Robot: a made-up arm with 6 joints. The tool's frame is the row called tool. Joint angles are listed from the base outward. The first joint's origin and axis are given. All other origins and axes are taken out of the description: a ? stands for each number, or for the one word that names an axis. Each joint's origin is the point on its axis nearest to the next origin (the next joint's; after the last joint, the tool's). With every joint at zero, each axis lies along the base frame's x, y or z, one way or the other. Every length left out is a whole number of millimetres.
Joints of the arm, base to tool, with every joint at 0 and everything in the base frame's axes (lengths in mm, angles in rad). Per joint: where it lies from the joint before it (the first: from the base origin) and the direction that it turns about. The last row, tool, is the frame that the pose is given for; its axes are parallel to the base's.
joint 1: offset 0 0 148 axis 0 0 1
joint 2: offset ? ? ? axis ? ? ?
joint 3: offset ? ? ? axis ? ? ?
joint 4: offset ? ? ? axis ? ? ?
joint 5: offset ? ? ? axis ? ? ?
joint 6: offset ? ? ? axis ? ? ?
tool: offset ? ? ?
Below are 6 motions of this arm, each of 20 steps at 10 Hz.
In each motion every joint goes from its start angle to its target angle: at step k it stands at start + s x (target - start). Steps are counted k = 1, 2, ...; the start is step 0. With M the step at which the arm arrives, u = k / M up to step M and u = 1 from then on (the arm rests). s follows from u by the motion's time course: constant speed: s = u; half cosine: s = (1 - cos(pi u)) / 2; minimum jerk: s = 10 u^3 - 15 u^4 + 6 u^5.
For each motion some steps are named. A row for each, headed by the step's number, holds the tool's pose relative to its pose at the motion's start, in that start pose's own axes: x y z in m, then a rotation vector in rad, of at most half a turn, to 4 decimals.
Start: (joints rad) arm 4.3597 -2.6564 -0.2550 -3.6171 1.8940 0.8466
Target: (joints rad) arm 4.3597 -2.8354 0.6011 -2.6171 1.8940 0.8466
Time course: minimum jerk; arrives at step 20
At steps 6, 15, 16, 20:
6: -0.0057 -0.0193 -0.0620 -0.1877 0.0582 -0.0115
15: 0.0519 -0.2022 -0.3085 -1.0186 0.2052 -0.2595
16: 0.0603 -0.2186 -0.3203 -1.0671 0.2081 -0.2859
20: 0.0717 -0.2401 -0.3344 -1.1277 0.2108 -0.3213

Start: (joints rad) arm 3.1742 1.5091 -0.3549 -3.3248 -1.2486 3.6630
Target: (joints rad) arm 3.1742 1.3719 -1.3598 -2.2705 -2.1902 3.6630
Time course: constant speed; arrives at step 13
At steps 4, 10, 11, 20:
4: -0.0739 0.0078 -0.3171 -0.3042 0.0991 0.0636
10: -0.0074 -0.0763 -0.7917 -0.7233 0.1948 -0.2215
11: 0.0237 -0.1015 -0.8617 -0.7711 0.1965 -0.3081
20: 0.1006 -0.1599 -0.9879 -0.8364 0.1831 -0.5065

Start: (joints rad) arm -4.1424 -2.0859 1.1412 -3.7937 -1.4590 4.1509
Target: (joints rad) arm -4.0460 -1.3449 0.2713 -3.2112 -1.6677 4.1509
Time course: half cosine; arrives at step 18
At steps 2, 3, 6, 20:
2: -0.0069 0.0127 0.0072 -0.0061 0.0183 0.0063
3: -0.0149 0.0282 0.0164 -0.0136 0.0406 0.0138
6: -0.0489 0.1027 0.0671 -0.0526 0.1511 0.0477
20: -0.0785 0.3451 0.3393 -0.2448 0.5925 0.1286

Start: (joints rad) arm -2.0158 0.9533 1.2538 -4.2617 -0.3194 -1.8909
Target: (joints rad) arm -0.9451 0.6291 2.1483 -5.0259 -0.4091 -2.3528
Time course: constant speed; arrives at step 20
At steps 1, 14, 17, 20:
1: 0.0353 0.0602 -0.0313 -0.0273 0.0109 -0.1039
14: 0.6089 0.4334 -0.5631 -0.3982 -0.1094 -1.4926
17: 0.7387 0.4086 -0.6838 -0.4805 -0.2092 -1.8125
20: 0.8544 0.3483 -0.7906 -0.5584 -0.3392 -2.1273

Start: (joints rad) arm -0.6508 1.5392 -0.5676 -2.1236 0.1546 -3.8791
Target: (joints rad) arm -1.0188 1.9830 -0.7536 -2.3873 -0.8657 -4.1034
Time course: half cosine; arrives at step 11
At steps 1, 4, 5, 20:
1: 0.0082 -0.0130 -0.0028 -0.0076 0.0176 -0.0151
4: 0.1105 -0.1927 -0.0570 -0.1027 0.2682 -0.2004
5: 0.1552 -0.2851 -0.0957 -0.1461 0.4028 -0.2792
20: 0.2851 -0.6625 -0.3386 -0.3116 1.0114 -0.4704

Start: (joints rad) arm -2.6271 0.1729 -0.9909 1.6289 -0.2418 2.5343
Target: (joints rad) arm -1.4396 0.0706 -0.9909 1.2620 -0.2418 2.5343
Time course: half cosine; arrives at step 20
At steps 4, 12, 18, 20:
4: 0.0591 0.0197 0.0209 -0.0450 0.0694 0.0440
12: 0.3898 0.2563 0.0324 -0.3660 0.4555 0.2773
18: 0.5214 0.4594 -0.0614 -0.5944 0.6498 0.3983
20: 0.5285 0.4758 -0.0716 -0.6131 0.6635 0.4073

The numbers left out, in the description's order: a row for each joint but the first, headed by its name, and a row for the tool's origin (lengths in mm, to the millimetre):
joint 2: xyz 0 52 0, axis 0 1 0
joint 3: xyz 0 0 765, axis 0 1 0
joint 4: xyz 0 0 844, axis 0 0 1
joint 5: xyz 0 0 0, axis 0 1 0
joint 6: xyz 0 0 93, axis 0 0 1
tool: xyz 0 0 0

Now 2 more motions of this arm.
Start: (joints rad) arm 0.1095 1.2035 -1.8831 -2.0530 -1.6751 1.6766
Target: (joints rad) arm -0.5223 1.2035 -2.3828 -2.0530 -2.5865 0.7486
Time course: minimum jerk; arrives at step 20
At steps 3, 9, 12, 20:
3: -0.0061 0.0046 -0.0075 -0.0260 0.0174 -0.0398
9: -0.1009 0.0810 -0.0989 -0.4595 0.2181 -0.5711
12: -0.1729 0.1480 -0.1505 -0.8450 0.2973 -0.8936
20: -0.2542 0.2356 -0.1995 -1.3557 0.3022 -1.1627

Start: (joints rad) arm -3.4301 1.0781 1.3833 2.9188 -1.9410 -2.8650
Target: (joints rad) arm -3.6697 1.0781 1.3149 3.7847 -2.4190 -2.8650
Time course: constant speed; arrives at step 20
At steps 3, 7, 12, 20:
3: -0.0029 -0.0308 -0.0012 -0.1308 0.1047 -0.0402
7: -0.0063 -0.0740 -0.0040 -0.3018 0.2366 -0.1115
12: -0.0102 -0.1328 -0.0081 -0.5087 0.3855 -0.2289
20: -0.0166 -0.2394 -0.0105 -0.8188 0.5743 -0.4805

